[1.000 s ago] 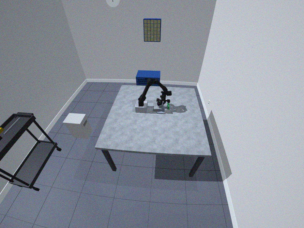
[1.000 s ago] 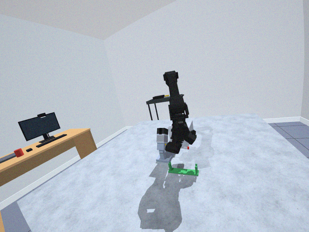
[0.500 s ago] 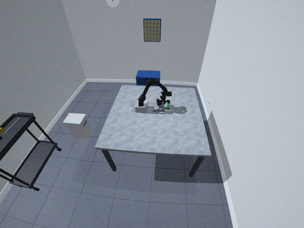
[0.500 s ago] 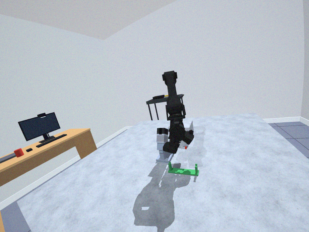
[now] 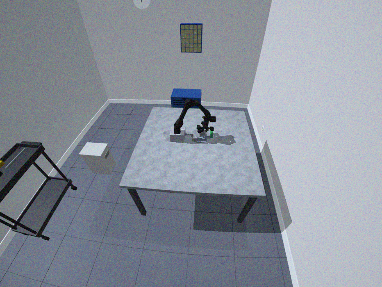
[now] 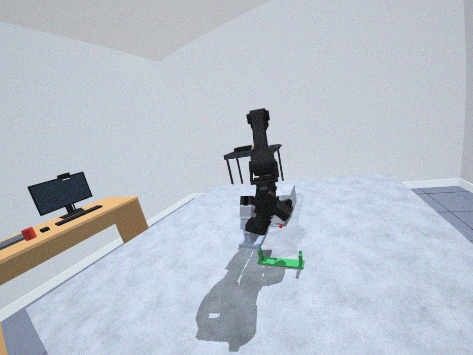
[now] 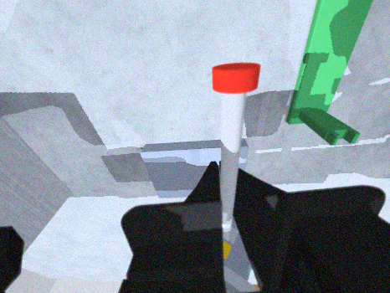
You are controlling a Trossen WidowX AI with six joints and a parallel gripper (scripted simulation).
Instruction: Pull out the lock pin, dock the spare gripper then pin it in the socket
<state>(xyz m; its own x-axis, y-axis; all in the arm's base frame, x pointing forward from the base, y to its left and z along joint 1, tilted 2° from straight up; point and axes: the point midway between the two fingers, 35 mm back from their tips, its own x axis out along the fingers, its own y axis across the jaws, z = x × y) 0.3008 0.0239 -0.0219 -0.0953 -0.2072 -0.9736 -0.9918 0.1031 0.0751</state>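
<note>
My gripper tip is 4 cm to the left of the mount and 1 cm past it. The rest, counted from my gripper tip: green cradle (9 cm ahead, 7 cm to the left, 2 cm below); spare gripper (7 cm above, 5 cm to the right, 3 cm behind).
</note>
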